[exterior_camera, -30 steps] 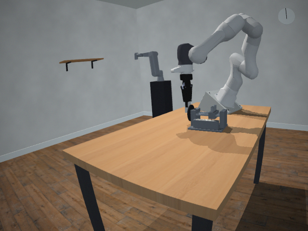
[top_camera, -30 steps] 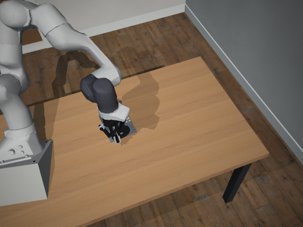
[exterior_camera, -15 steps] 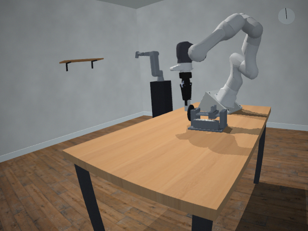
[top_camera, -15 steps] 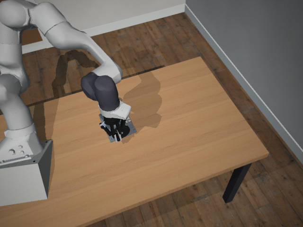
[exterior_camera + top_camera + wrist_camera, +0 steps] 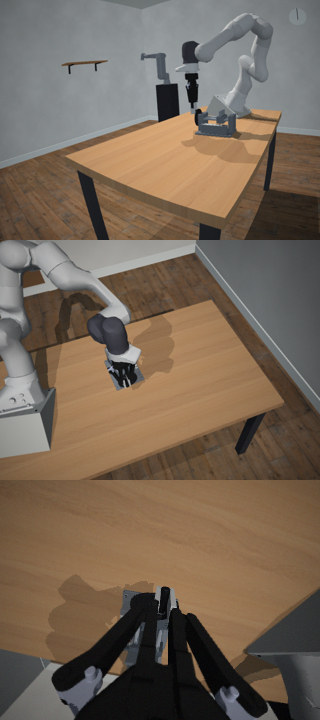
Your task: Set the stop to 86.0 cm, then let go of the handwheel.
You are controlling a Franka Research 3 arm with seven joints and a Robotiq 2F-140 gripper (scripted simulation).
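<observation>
The black handwheel is 30 mm below my hand and 20 mm to the left of it. Also, from my hand: sliding stop block (180 mm to the left, 30 mm below, 30 mm ahead).
</observation>
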